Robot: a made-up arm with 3 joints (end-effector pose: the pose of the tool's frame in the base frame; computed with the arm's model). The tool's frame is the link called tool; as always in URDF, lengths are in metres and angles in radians.
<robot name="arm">
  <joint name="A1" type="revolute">
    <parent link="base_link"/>
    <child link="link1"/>
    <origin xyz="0.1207 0.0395 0.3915" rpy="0 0 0"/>
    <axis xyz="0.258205 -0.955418 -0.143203"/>
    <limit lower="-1.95" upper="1.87" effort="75" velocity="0.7"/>
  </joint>
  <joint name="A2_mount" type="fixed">
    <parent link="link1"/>
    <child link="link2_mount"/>
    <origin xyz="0.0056 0.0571 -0.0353" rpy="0 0 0"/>
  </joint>
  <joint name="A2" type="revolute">
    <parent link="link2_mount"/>
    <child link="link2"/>
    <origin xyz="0.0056 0.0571 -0.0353" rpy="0 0 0"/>
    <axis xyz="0 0 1"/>
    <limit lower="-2.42" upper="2.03" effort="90" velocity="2.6"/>
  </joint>
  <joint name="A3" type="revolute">
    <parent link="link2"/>
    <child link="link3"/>
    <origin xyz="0.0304 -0.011 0.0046" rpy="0 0 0"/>
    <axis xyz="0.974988 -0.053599 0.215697"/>
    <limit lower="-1.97" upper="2.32" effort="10" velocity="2.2"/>
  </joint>
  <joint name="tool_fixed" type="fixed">
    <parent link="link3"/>
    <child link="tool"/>
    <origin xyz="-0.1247 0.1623 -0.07" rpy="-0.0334 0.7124 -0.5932"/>
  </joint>
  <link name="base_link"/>
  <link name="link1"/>
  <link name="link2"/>
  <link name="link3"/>
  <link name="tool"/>
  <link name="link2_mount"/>
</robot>
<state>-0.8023 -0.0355 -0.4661</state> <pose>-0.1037 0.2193 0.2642 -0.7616 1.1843 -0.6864</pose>
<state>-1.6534 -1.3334 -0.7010</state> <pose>-0.1714 0.1297 0.3041 -2.0840 0.9355 -1.7202</pose>
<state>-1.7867 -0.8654 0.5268</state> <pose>-0.0657 0.2743 0.3239 -0.6350 1.6001 -1.4501</pose>
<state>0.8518 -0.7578 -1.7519</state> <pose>0.2313 0.2099 0.1911 -0.3151 0.5212 -2.2240</pose>
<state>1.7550 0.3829 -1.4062</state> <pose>0.3650 0.1469 0.4117 0.3572 -1.0140 -1.6234</pose>
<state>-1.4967 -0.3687 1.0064</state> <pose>0.0215 0.2948 0.4242 0.3588 1.8731 -1.0306</pose>
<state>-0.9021 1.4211 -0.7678</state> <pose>-0.1098 0.0272 0.2995 -0.6633 0.8898 0.8094</pose>
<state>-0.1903 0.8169 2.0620</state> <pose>0.0717 0.0209 0.4569 1.5343 1.8640 1.1141</pose>
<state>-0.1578 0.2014 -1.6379</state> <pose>0.0259 0.0722 0.1554 -1.3338 0.0932 -1.0248</pose>
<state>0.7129 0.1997 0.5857</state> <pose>0.0569 0.2977 0.3243 0.7513 0.1930 0.1442</pose>
